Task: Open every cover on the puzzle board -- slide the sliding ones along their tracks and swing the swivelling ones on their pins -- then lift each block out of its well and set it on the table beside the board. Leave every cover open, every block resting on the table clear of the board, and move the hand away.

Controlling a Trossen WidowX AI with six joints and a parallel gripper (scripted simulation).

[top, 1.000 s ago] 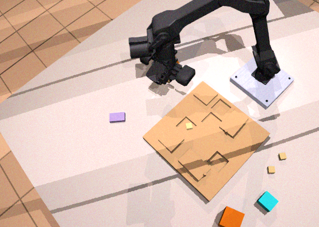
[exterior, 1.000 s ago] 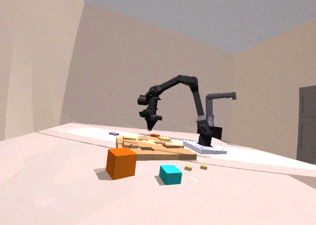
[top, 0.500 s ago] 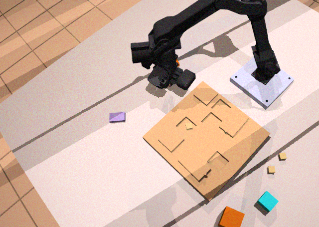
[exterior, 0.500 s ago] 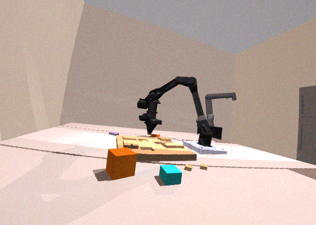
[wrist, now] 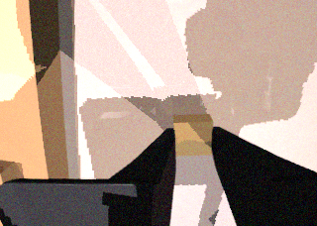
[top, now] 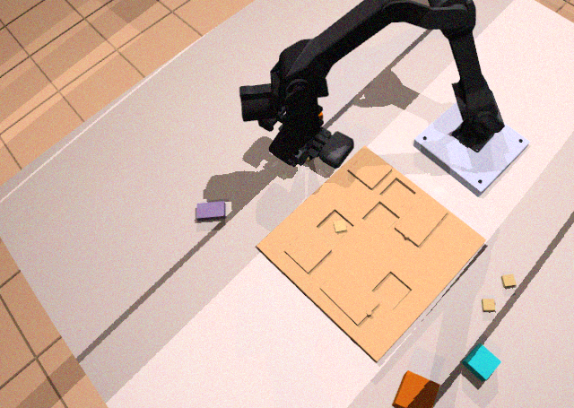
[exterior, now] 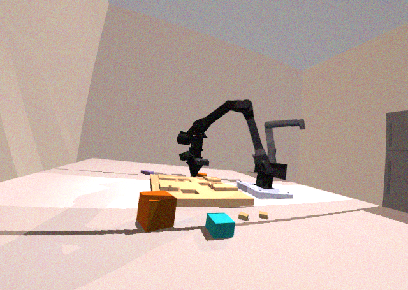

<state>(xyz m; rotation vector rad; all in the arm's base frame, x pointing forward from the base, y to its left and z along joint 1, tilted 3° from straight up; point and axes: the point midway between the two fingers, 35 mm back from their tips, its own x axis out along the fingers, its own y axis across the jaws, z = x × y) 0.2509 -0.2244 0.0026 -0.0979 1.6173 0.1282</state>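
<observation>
Now: the tan puzzle board 200 mm to the left of my gripper tip, 60 mm ahead of it and 10 mm above it. From my gripper tip the other things lie so: orange cube (440 mm to the left, 220 mm ahead, 20 mm above); then purple block (220 mm ahead, 60 mm to the right); then flat orange block (70 mm to the right, 70 mm behind).
</observation>
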